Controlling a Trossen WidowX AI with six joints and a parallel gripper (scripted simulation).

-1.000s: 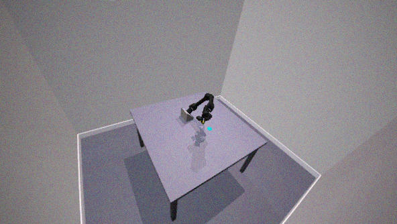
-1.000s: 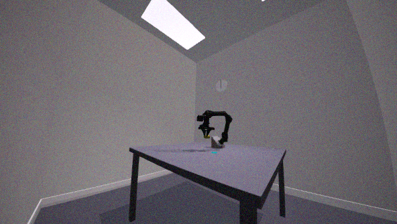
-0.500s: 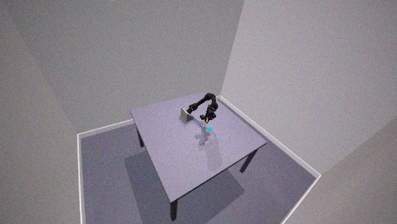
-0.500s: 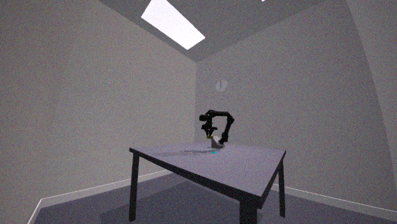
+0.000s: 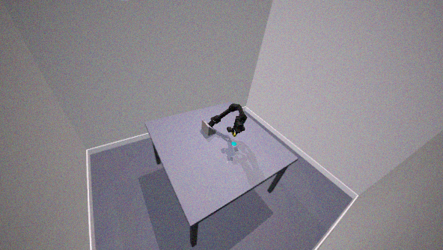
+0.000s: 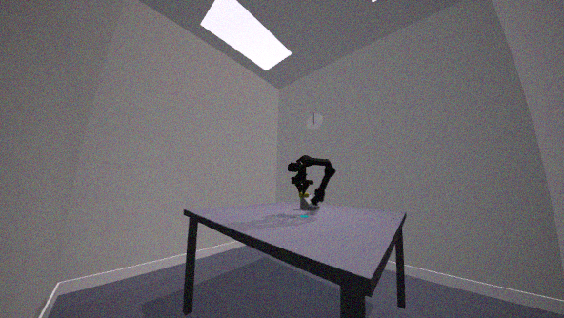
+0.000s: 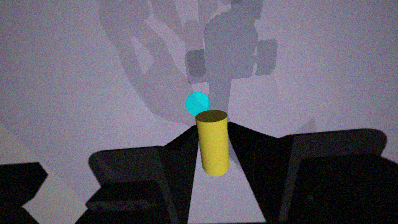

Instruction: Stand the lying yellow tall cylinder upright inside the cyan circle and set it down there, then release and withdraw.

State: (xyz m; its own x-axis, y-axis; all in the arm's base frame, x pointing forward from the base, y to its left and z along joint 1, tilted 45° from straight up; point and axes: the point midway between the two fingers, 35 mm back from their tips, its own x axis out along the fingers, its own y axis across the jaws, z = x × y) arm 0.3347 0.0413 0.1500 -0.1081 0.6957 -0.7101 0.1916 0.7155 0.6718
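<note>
My gripper tip is now 2 cm to the right of the cyan circle and 15 cm above it. Round my gripper tip: yellow tall cylinder: 2 cm behind.
</note>
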